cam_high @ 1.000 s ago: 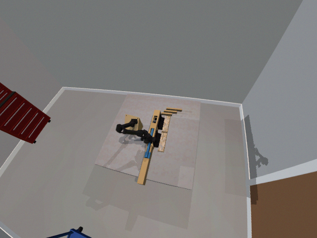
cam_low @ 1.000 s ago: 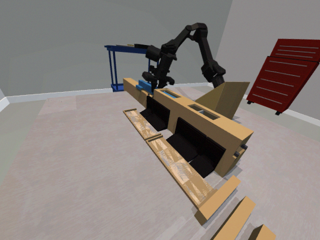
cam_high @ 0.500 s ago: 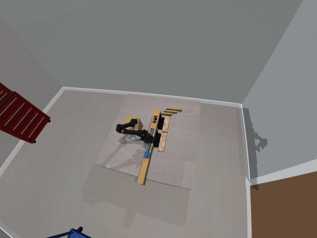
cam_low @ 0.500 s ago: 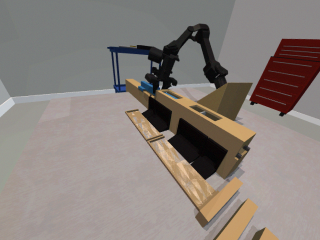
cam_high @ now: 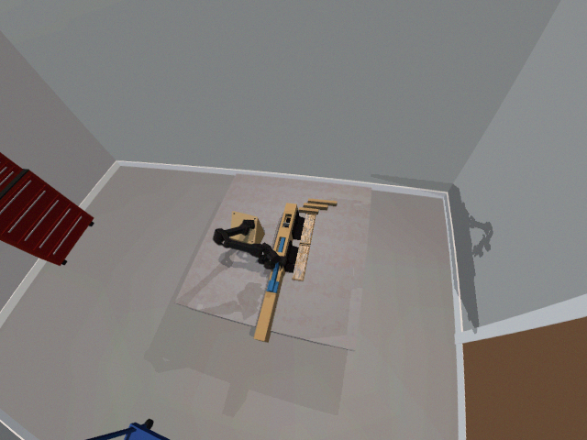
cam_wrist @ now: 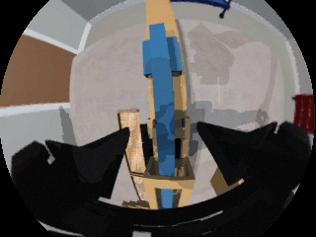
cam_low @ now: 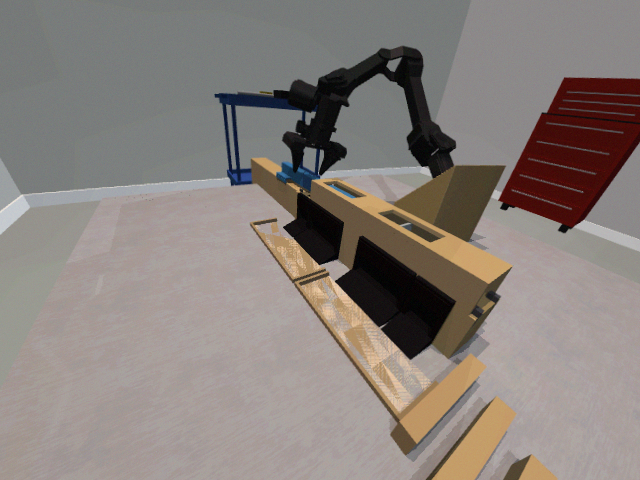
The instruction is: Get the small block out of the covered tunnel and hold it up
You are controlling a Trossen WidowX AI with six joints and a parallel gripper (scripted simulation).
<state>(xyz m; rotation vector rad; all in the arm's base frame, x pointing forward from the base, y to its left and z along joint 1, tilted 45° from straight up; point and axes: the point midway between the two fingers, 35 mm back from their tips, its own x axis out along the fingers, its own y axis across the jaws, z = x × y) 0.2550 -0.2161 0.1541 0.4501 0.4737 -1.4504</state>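
The tan covered tunnel is 80 mm below my gripper tip, 60 mm to the left of it and 20 mm ahead of it.
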